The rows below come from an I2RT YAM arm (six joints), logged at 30 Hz.
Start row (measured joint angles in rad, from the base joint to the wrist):
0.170, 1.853, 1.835, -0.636, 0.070, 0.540
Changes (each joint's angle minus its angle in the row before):
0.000, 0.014, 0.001, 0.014, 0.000, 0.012
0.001, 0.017, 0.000, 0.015, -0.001, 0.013
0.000, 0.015, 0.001, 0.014, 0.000, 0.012
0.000, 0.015, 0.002, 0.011, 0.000, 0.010
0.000, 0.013, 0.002, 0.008, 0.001, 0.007
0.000, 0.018, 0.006, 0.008, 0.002, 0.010
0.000, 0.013, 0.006, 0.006, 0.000, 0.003
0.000, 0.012, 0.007, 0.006, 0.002, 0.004
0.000, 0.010, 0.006, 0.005, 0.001, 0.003
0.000, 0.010, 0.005, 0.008, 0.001, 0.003
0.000, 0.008, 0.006, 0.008, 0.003, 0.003
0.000, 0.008, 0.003, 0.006, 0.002, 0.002
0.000, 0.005, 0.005, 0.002, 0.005, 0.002
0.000, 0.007, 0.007, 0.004, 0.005, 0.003
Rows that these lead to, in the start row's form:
0.170, 1.867, 1.836, -0.622, 0.070, 0.552
0.171, 1.884, 1.836, -0.607, 0.069, 0.565
0.171, 1.899, 1.837, -0.593, 0.069, 0.577
0.171, 1.914, 1.839, -0.582, 0.069, 0.587
0.171, 1.927, 1.841, -0.574, 0.070, 0.594
0.171, 1.945, 1.847, -0.566, 0.072, 0.604
0.171, 1.958, 1.853, -0.560, 0.072, 0.607
0.171, 1.970, 1.860, -0.554, 0.074, 0.611
0.171, 1.980, 1.866, -0.549, 0.075, 0.614
0.171, 1.990, 1.871, -0.541, 0.076, 0.617
0.171, 1.998, 1.877, -0.533, 0.079, 0.620
0.171, 2.006, 1.880, -0.527, 0.081, 0.622
0.171, 2.011, 1.885, -0.525, 0.086, 0.624
0.171, 2.018, 1.892, -0.521, 0.091, 0.627

